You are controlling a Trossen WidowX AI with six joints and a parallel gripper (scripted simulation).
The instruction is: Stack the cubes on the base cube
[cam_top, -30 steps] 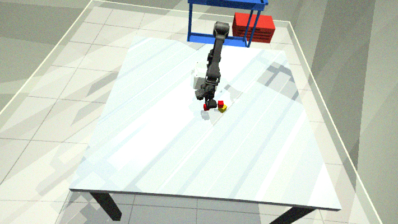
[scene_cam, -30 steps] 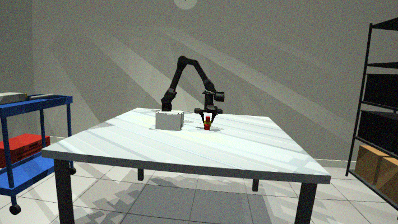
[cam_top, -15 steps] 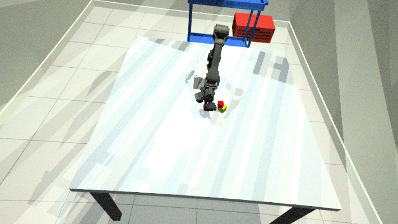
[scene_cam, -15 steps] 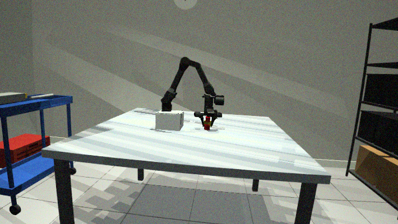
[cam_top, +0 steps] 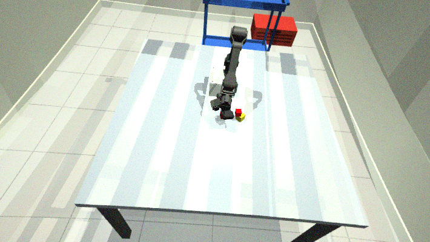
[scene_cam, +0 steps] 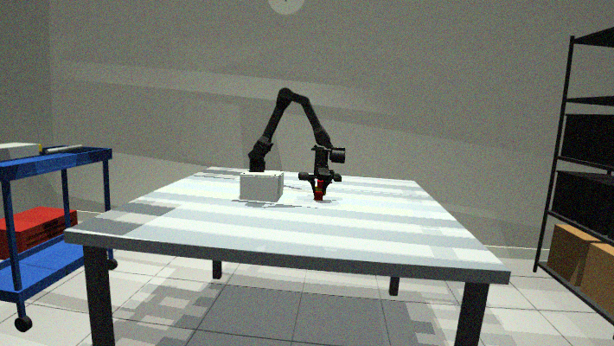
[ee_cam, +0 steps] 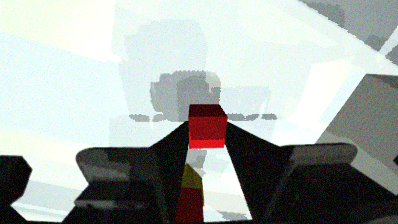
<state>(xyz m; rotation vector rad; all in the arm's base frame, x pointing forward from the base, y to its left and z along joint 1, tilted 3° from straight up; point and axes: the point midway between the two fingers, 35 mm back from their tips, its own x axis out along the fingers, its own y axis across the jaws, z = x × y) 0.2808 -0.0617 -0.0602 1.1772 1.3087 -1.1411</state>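
My gripper tip is now 10 cm to the right of the yellow cube and 2 cm short of it.
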